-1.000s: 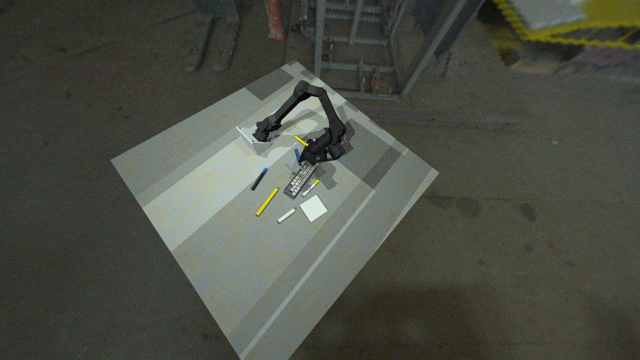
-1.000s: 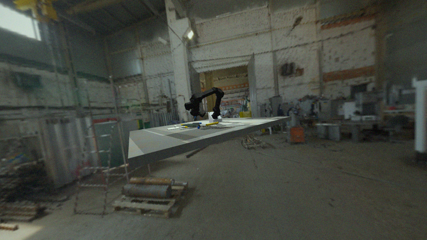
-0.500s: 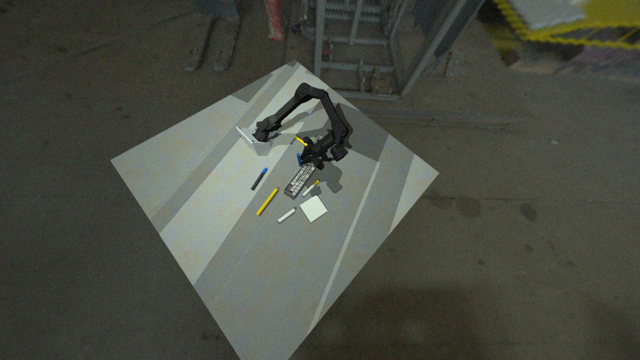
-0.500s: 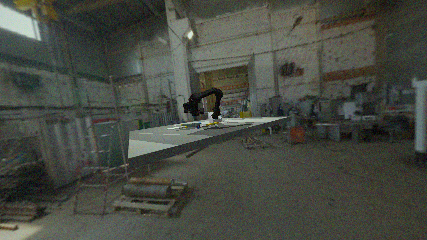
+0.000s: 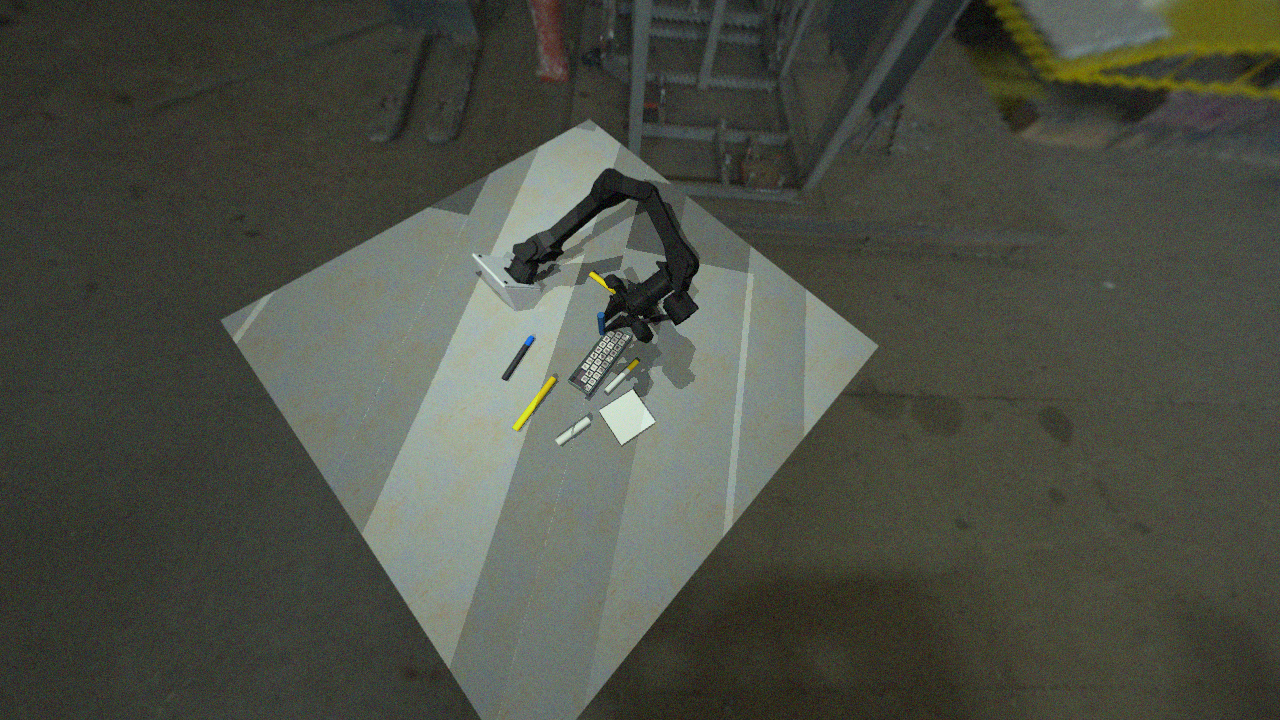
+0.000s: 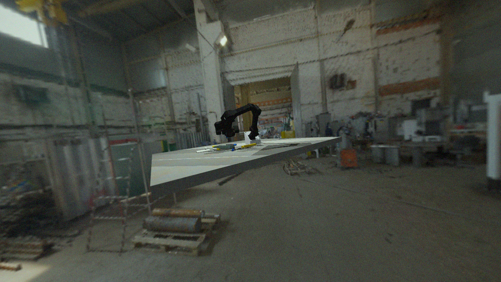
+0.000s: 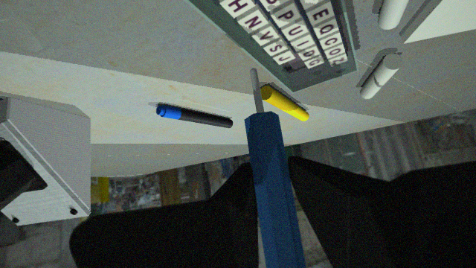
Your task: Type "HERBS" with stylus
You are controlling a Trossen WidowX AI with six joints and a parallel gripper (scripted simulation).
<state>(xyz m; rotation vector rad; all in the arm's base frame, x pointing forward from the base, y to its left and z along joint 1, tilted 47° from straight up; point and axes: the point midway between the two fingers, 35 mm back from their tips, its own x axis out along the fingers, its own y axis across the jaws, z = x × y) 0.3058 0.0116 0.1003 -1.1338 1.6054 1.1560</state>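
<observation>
Now: gripper tip 100 mm short of the white-and-yellow pen, 10 mm to the left of it and 110 mm above it. The rest, counted from my gripper tip: thin grey tip (50 mm below); then pale paper sheet (190 mm ahead, 80 mm to the right, 110 mm below); then blue stylus (10 mm below).
</observation>
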